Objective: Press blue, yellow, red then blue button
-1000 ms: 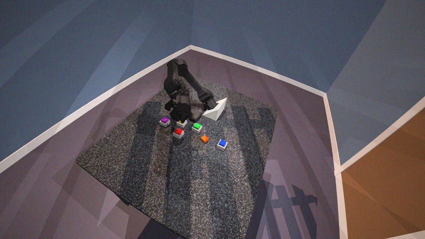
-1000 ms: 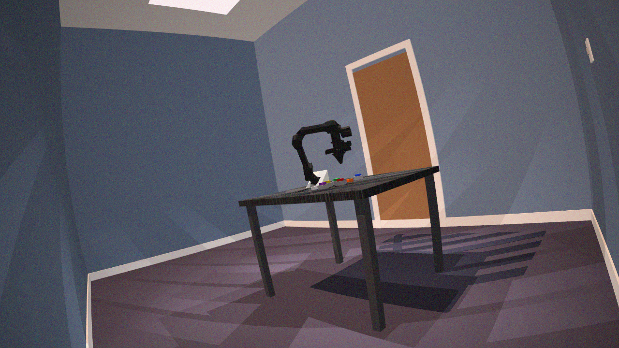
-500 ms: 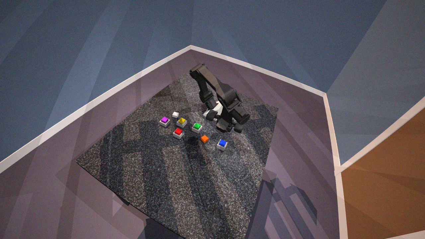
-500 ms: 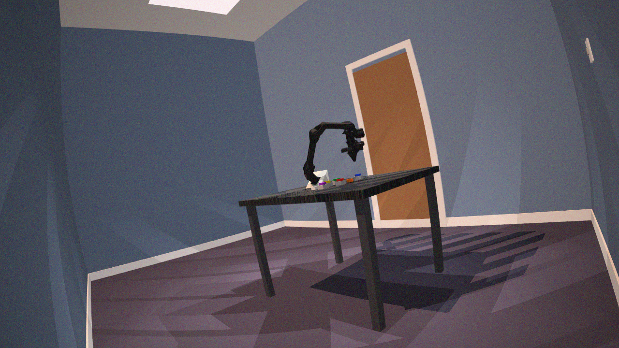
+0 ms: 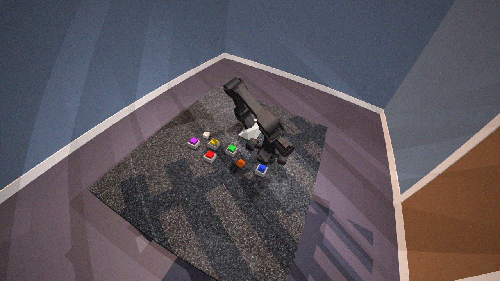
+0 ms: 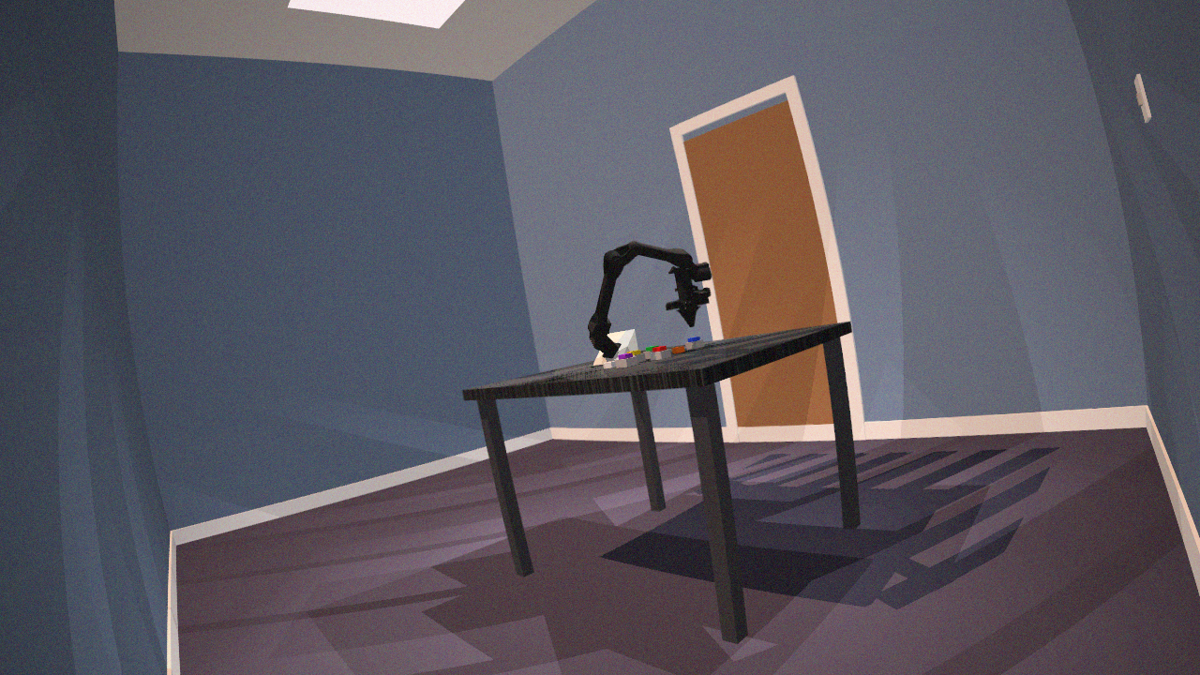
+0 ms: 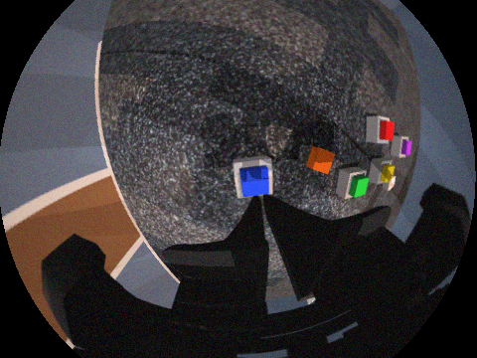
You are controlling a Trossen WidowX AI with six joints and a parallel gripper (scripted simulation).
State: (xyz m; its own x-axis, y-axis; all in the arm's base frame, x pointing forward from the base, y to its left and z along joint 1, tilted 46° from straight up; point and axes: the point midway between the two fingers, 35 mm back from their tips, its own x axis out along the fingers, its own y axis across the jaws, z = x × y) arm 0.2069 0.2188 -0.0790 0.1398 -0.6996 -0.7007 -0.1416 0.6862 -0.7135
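Now: gripper tip 4 cm above the blue button. From my gripper tip the other things lie so: green button 1 cm behind, 19 cm to the right, 4 cm below; orange block 3 cm ahead, 11 cm to the right, 7 cm below; red button 10 cm ahead, 25 cm to the right, 4 cm below.
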